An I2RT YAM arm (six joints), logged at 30 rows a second.
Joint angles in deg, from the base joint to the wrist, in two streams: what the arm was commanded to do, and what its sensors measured. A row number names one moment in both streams.
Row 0, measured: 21.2 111.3 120.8 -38.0 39.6 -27.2
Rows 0 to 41, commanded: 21.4 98.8 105.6 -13.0 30.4 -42.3; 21.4 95.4 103.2 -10.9 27.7 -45.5; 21.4 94.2 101.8 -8.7 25.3 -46.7; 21.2 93.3 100.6 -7.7 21.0 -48.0; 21.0 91.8 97.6 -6.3 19.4 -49.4; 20.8 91.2 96.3 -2.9 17.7 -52.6; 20.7 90.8 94.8 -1.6 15.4 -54.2; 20.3 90.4 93.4 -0.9 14.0 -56.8; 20.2 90.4 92.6 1.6 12.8 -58.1; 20.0 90.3 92.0 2.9 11.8 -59.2; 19.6 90.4 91.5 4.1 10.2 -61.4; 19.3 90.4 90.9 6.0 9.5 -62.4; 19.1 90.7 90.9 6.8 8.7 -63.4; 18.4 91.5 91.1 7.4 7.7 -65.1; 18.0 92.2 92.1 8.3 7.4 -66.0; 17.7 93.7 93.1 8.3 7.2 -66.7; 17.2 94.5 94.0 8.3 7.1 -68.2; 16.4 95.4 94.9 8.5 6.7 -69.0; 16.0 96.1 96.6 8.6 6.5 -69.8; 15.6 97.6 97.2 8.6 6.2 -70.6; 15.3 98.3 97.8 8.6 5.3 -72.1; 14.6 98.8 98.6 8.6 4.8 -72.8; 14.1 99.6 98.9 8.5 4.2 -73.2; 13.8 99.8 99.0 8.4 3.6 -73.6; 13.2 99.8 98.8 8.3 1.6 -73.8; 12.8 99.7 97.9 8.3 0.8 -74.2; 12.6 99.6 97.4 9.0 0.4 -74.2; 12.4 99.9 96.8 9.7 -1.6 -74.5; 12.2 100.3 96.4 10.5 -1.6 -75.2; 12.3 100.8 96.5 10.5 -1.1 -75.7; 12.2 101.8 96.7 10.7 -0.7 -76.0; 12.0 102.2 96.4 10.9 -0.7 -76.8; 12.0 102.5 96.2 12.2 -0.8 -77.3; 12.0 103.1 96.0 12.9 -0.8 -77.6; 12.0 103.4 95.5 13.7 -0.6 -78.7; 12.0 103.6 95.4 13.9 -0.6 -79.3; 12.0 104.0 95.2 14.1 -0.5 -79.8; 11.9 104.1 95.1 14.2 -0.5 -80.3; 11.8 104.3 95.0 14.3 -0.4 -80.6; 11.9 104.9 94.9 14.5 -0.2 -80.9; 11.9 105.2 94.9 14.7 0.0 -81.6; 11.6 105.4 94.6 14.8 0.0 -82.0
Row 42, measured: 12.0 105.2 94.7 9.6 0.3 -79.5
